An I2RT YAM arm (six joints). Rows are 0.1 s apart.
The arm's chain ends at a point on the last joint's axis. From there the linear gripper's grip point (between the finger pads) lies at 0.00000 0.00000 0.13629 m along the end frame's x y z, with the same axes.
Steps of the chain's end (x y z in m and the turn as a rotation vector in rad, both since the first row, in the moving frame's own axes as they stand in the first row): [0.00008, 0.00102, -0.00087, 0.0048, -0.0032, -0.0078]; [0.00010, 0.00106, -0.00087, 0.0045, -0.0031, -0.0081]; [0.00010, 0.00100, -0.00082, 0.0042, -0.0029, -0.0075]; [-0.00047, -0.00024, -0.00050, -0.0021, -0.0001, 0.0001]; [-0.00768, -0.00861, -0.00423, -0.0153, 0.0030, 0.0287]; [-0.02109, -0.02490, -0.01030, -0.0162, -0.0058, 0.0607]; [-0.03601, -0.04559, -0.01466, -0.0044, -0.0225, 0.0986]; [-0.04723, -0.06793, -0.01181, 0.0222, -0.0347, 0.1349]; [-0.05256, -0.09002, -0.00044, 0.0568, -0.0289, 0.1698]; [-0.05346, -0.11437, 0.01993, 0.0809, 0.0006, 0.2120]
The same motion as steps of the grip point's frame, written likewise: [-0.00036, 0.00037, -0.00087, 0.0048, -0.0032, -0.0078]; [-0.00032, 0.00045, -0.00087, 0.0045, -0.0031, -0.0081]; [-0.00030, 0.00043, -0.00082, 0.0042, -0.0029, -0.0075]; [-0.00048, 0.00005, -0.00050, -0.0021, -0.0001, 0.0001]; [-0.00730, -0.00652, -0.00425, -0.0153, 0.0030, 0.0287]; [-0.02195, -0.02272, -0.01032, -0.0162, -0.0058, 0.0607]; [-0.03910, -0.04514, -0.01470, -0.0044, -0.0225, 0.0986]; [-0.05174, -0.07126, -0.01193, 0.0222, -0.0347, 0.1349]; [-0.05582, -0.09805, -0.00072, 0.0568, -0.0289, 0.1698]; [-0.05222, -0.12529, 0.01949, 0.0809, 0.0006, 0.2120]
